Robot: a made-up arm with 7 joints. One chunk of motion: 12 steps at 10 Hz.
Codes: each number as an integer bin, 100 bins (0 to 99) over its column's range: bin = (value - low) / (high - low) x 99, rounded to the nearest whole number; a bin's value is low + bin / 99 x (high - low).
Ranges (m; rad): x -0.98..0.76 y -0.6..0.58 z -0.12..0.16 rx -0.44..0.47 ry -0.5..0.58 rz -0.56..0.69
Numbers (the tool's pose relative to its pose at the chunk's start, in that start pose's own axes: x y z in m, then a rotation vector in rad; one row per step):
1: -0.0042 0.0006 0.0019 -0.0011 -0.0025 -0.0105
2: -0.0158 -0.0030 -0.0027 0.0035 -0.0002 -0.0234
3: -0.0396 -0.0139 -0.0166 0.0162 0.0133 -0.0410
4: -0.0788 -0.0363 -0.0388 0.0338 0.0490 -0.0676
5: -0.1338 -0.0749 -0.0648 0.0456 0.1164 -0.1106
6: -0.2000 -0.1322 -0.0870 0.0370 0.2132 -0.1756
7: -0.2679 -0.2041 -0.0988 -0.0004 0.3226 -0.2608
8: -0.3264 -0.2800 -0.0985 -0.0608 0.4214 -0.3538
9: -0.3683 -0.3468 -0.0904 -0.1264 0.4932 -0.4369
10: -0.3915 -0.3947 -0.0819 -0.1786 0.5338 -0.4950
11: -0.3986 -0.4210 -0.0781 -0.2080 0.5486 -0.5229
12: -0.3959 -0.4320 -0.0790 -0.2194 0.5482 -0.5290
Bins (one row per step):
1: 56 50 43 48 46 44
2: 55 50 41 48 46 42
3: 54 49 37 50 47 41
4: 51 47 29 52 50 39
5: 48 44 20 53 57 36
6: 44 39 12 52 65 30
7: 41 33 7 48 75 24
8: 37 27 8 41 84 16
9: 35 21 10 34 91 10
10: 33 17 13 28 95 5
11: 33 15 15 25 96 3
12: 33 14 14 24 96 2

